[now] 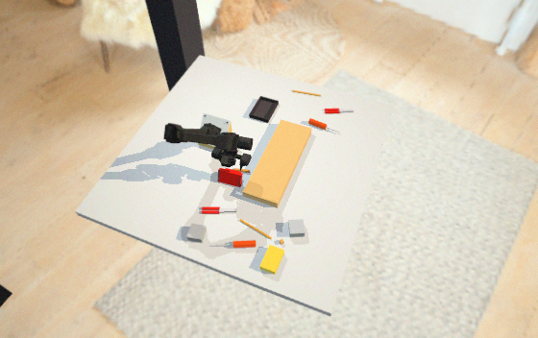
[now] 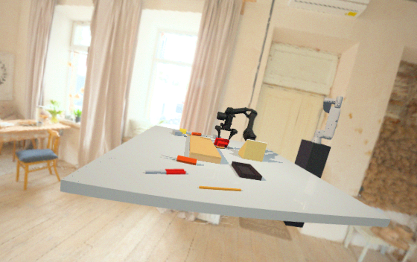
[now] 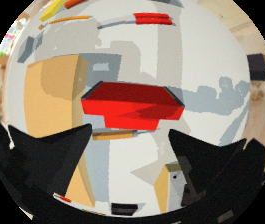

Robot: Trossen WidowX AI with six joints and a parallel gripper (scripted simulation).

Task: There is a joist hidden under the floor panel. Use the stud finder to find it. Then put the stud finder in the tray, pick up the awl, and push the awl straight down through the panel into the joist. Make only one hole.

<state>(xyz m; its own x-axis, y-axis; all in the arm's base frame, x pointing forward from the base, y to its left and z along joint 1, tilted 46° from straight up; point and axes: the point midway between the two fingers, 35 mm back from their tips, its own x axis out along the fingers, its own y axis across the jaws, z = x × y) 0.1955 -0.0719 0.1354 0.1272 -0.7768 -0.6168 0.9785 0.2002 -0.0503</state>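
The stud finder is 50 mm below my gripper tip, 20 mm behind it and 10 mm to the right of it. Round my gripper tip: dark tray (490 mm to the left, 80 mm behind, 60 mm below); then yellow block (390 mm ahead, 320 mm to the right, 60 mm below).
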